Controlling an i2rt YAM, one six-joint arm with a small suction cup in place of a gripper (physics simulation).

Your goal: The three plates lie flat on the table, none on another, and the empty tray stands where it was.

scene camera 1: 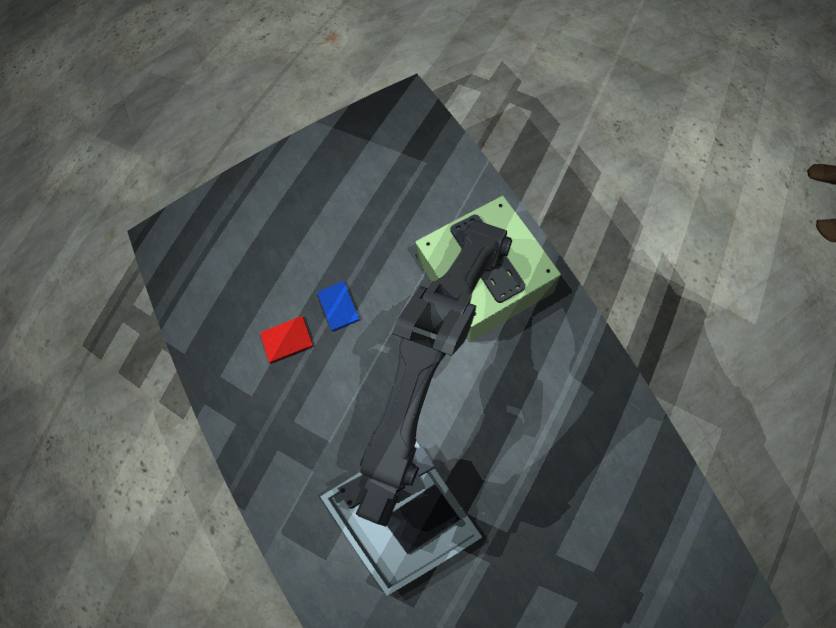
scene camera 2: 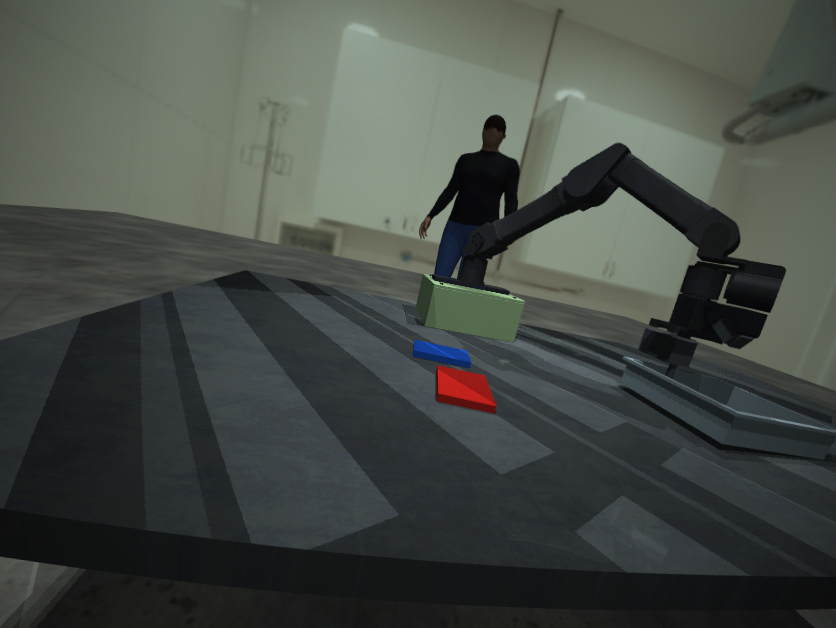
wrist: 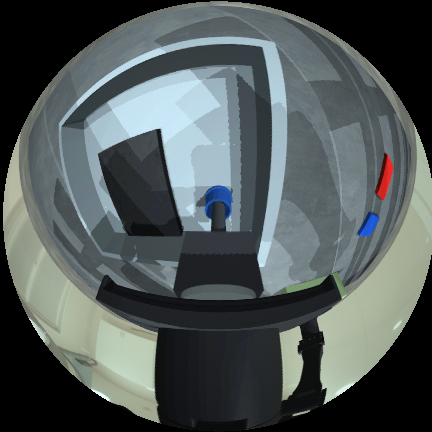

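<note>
A grey tray (scene camera 2: pixel 732 416), (scene camera 1: pixel 388 562), (wrist: pixel 220 104) is stuck to my suction cup (scene camera 2: pixel 674 349). I also see a blue plate (scene camera 1: pixel 337 304), (scene camera 2: pixel 421 349) resting on the table, and a red plate (scene camera 2: pixel 456 387), (scene camera 1: pixel 291 337) rests on the table too.
</note>
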